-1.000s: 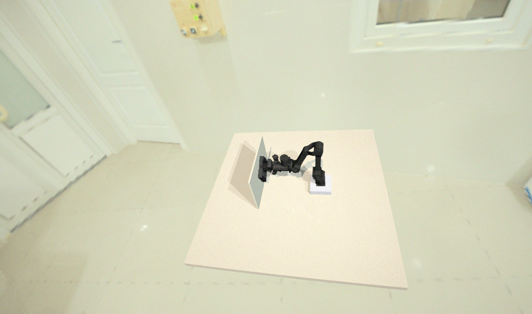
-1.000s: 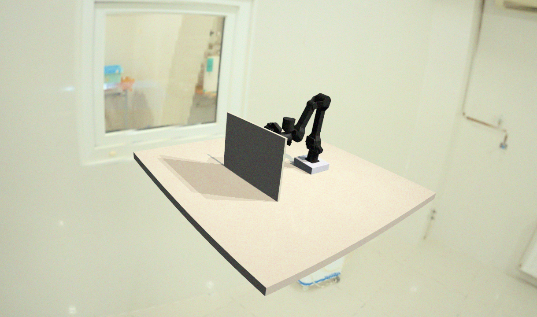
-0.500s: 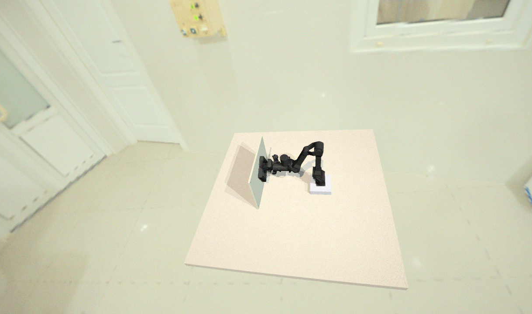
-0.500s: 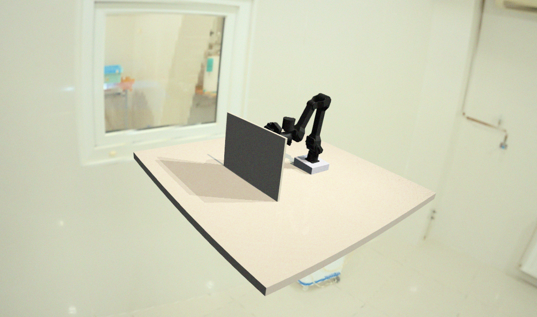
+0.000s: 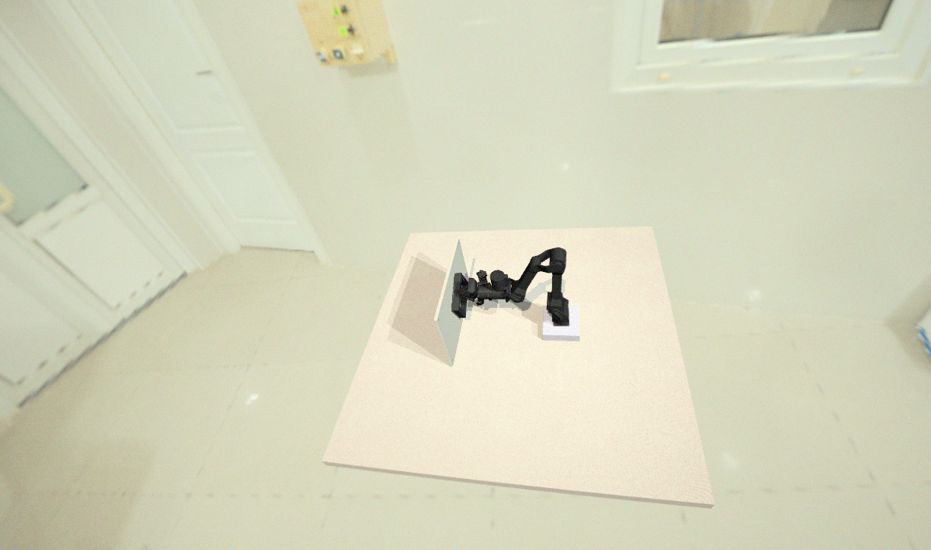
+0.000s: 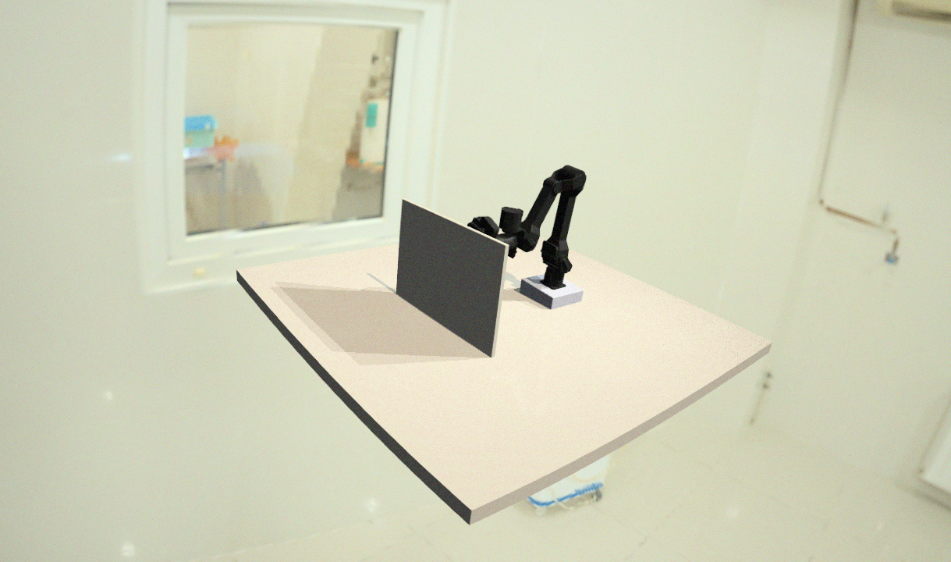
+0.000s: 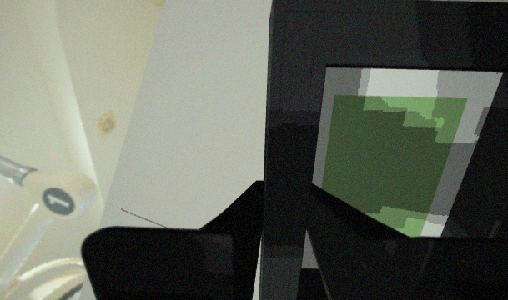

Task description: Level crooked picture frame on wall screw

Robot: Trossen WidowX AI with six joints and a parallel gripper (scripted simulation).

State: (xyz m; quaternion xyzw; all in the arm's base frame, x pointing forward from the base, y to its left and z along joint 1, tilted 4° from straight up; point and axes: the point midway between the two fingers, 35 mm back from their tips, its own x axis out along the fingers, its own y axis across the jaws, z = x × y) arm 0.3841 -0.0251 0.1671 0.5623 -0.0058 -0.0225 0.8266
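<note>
Now: the picture frame 50 mm below my gripper tip and 20 mm to the right of it. From my gripper tip the other things lie so: wall panel (60 mm below, 10 mm to the right, 10 mm ahead).
</note>
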